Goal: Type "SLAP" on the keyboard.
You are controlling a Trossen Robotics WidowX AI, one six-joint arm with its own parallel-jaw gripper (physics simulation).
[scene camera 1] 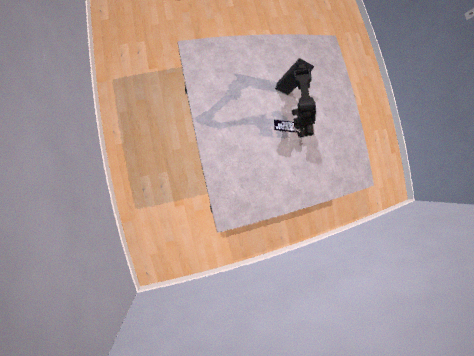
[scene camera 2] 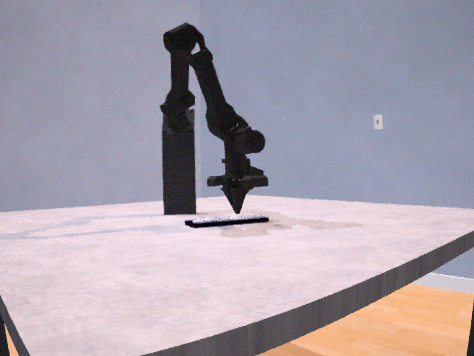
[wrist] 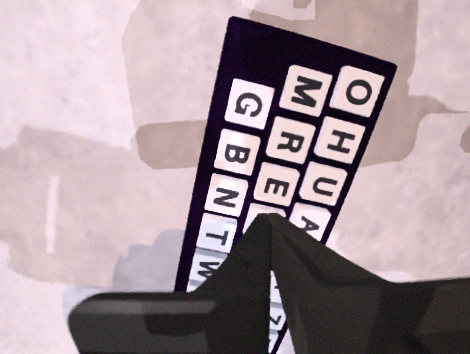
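Where they show: gripper, fingertip midpoint: point(scene camera 1: 294, 126) point(scene camera 2: 237, 213) point(wrist: 267, 222); arm's base at its link origin: point(scene camera 1: 301, 69) point(scene camera 2: 177, 121).
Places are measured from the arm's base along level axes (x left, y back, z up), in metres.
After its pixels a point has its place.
The keyboard point(scene camera 1: 284, 125) @(z -0.281, x -0.123, y -0.243 m) point(scene camera 2: 227, 221) @(z -0.285, x -0.119, y -0.286 m) point(wrist: 250, 50) @(z -0.285, x 0.006, y -0.287 m) is a dark slab with white letter keys, flat on the table. In the wrist view the U key point(wrist: 323, 184) @(z -0.279, x -0.054, y -0.304 m), the E key point(wrist: 274, 185) @(z -0.279, x -0.049, y -0.283 m), the N key point(wrist: 224, 195) @(z -0.279, x -0.048, y -0.261 m) and the T key point(wrist: 216, 233) @(z -0.279, x -0.065, y -0.252 m) show, and the A key point(wrist: 307, 225) @(z -0.279, x -0.073, y -0.294 m) is partly covered. My gripper point(scene camera 2: 237, 212) @(z -0.272, x -0.062, y -0.276 m) point(wrist: 267, 222) @(z -0.272, x -0.062, y -0.276 m) is shut and empty, pointing down just above the keyboard. Its tips overlap a mostly hidden key in the middle row, beside the A key. The S, L and P keys cannot be read; the fingers cover the keyboard's lower part.
The grey table point(scene camera 1: 260, 185) @(z -0.296, x -0.460, y -0.523 m) point(scene camera 2: 150, 280) @(z -0.296, x -0.590, y -0.509 m) bears the arm's dark base column point(scene camera 2: 179, 172) @(z -0.164, x -0.013, y -0.020 m) behind the keyboard. The arm's shadows fall across the table top. The table's edge point(scene camera 2: 320, 304) @(z -0.303, x -0.535, y -0.738 m) runs along the front right in the second scene view.
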